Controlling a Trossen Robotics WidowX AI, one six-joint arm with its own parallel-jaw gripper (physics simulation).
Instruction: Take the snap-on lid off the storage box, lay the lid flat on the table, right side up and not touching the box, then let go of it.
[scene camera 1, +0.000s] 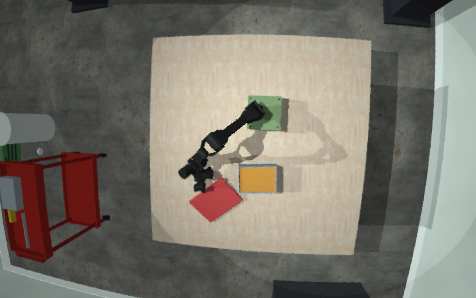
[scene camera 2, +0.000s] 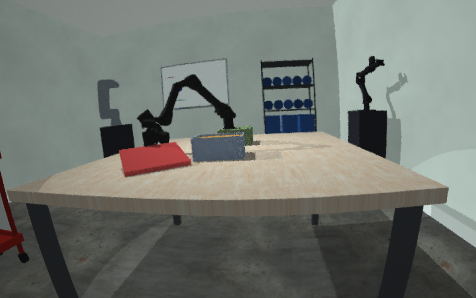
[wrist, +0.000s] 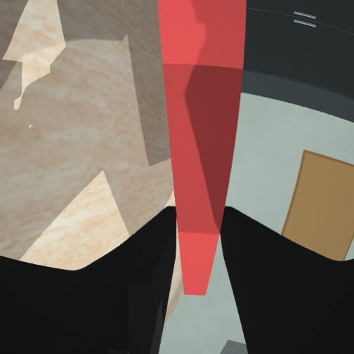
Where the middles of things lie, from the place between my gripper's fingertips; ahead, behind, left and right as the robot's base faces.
Right now my hand is 60 mm to the right of the red lid (scene camera 2: 139, 160), 60 mm short of it and 30 mm above it.
